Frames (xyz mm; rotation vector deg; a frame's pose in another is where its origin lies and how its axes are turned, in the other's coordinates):
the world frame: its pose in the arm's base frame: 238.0 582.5 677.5 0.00 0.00 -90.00
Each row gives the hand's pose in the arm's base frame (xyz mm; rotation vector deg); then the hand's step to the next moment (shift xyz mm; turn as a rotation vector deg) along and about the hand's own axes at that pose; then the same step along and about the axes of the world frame.
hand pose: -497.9 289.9 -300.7 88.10 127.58 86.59
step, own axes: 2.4 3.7 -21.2 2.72 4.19 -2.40
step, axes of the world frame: 12.5 -9.6 14.9 -0.50 0.29 5.51
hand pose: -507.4 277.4 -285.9 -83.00 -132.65 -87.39
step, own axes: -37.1 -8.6 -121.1 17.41 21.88 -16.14
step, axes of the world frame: 114.2 -38.2 40.2 -2.16 -1.93 32.16
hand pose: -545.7 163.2 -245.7 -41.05 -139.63 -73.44
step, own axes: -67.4 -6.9 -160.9 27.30 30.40 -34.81
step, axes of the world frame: 156.2 56.8 53.5 6.35 -4.91 53.07
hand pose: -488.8 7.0 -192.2 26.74 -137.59 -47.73
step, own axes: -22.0 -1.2 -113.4 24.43 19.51 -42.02
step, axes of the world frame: 42.3 85.5 65.2 16.41 3.19 49.63
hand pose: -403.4 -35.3 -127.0 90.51 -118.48 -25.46
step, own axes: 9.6 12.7 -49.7 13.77 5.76 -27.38
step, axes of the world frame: 3.7 16.0 49.5 10.54 8.07 28.22
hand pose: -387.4 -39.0 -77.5 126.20 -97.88 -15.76
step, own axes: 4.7 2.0 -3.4 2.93 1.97 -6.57
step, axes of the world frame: 4.5 0.6 4.2 2.30 1.31 6.97
